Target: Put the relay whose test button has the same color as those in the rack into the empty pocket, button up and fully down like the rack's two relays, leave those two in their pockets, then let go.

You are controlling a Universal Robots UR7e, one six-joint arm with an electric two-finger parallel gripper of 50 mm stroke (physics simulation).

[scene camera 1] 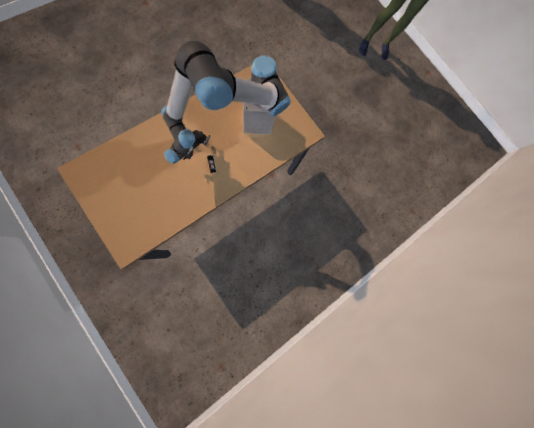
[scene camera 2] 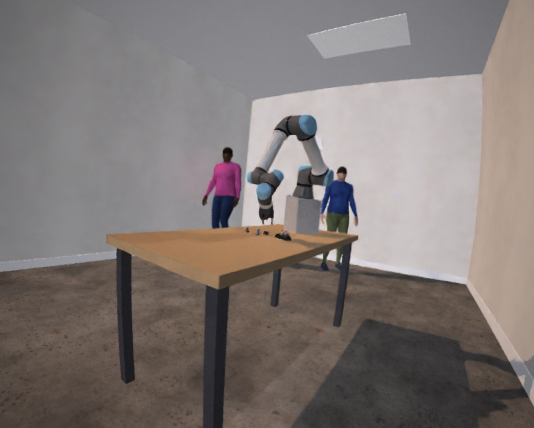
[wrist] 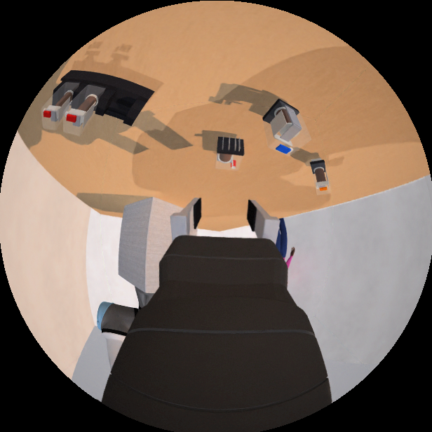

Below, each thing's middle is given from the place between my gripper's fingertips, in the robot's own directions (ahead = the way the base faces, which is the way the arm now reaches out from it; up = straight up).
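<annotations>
Black rack (wrist: 123, 99): 160 mm to the left of my hand, 50 mm ahead, 60 mm below.
</annotations>
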